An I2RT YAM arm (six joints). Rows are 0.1 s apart.
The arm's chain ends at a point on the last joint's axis. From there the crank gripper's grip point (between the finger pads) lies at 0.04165 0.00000 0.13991 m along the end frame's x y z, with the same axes.
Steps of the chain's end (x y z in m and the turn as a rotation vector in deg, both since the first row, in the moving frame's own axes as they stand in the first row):
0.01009, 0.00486, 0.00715, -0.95, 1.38, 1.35
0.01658, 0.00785, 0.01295, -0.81, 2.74, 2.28
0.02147, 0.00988, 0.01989, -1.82, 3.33, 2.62
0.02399, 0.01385, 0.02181, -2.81, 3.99, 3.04
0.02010, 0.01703, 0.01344, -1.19, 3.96, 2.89
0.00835, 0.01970, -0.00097, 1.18, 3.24, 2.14
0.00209, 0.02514, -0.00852, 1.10, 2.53, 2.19
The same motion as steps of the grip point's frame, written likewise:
0.01341, 0.00819, 0.00608, -0.95, 1.38, 1.35
0.02315, 0.01160, 0.01077, -0.81, 2.74, 2.28
0.02938, 0.01637, 0.01713, -1.82, 3.33, 2.62
0.03338, 0.02309, 0.01835, -2.81, 3.99, 3.04
0.02953, 0.02224, 0.01018, -1.19, 3.96, 2.89
0.01621, 0.01855, -0.00356, 1.18, 3.24, 2.14
0.00824, 0.02418, -0.01050, 1.10, 2.53, 2.19

